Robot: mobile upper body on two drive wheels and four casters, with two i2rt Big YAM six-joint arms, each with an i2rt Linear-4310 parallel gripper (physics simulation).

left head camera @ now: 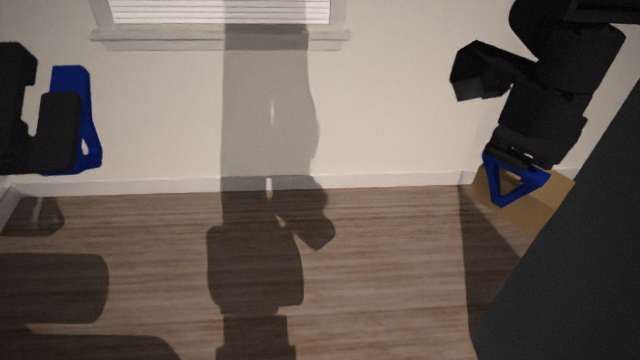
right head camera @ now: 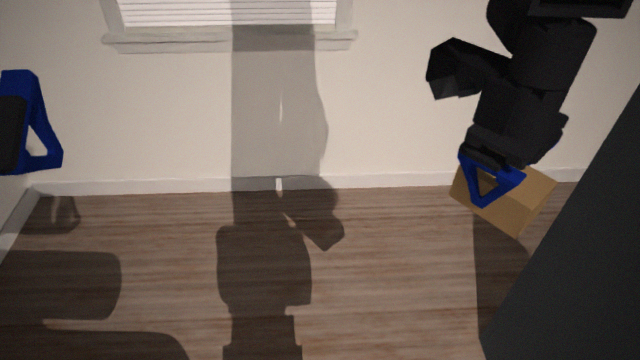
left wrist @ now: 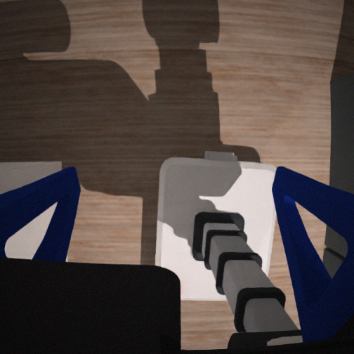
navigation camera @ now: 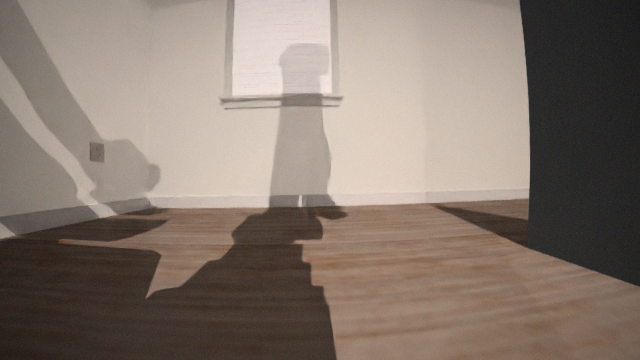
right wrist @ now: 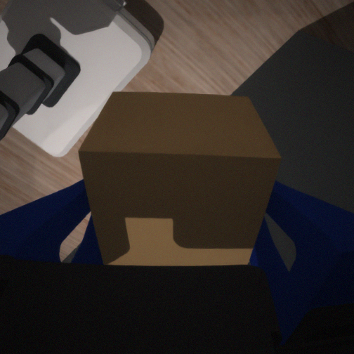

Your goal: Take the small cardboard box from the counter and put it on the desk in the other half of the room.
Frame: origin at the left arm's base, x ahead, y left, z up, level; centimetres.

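Seen in the pictures: left gripper, fingertip midpoint: [left head camera: 33, 161]; right gripper, fingertip midpoint: [left head camera: 508, 191] [right head camera: 490, 191].
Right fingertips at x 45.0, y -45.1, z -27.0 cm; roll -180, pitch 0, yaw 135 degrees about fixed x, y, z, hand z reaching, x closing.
A point is followed by its place in that frame.
The small cardboard box [left head camera: 530, 215] {x 40.2, y -45.5, z -26.0 cm} [right head camera: 510, 215] {x 40.2, y -45.5, z -25.8 cm} [right wrist: 180, 125] is a plain brown block held off the floor at the right of both head views. My right gripper [left head camera: 520, 187] {x 45.0, y -45.1, z -27.1 cm} [right head camera: 500, 187] {x 45.0, y -45.1, z -27.1 cm} [right wrist: 176, 177] is shut on it, with blue fingers on opposite sides. In the left head view a dark panel hides the box's lower right corner. My left gripper [left wrist: 175, 177] is open and empty, its blue fingers wide apart; one of its fingers shows at the left edge of both head views. Neither the counter nor the desk can be made out for certain.
A tall dark grey panel [left head camera: 575, 300] {x 59.2, y -86.8, z -78.7 cm} [right head camera: 590, 300] {x 58.3, y -86.8, z -75.5 cm} [left wrist: 342, 150] [right wrist: 320, 125] [navigation camera: 585, 150] {x 68.0, y -86.2, z -112.5 cm} stands close at the right. A wall with a window [left head camera: 170, 12] {x 155.1, y 26.5, z -51.7 cm} [right head camera: 180, 12] {x 155.1, y 25.6, z -50.6 cm} [navigation camera: 255, 50] {x 154.9, y 28.8, z -20.1 cm} is ahead; another wall [navigation camera: 65, 175] {x 102.3, y 113.8, z -114.9 cm} is at the left. My shadow falls across the wood floor.
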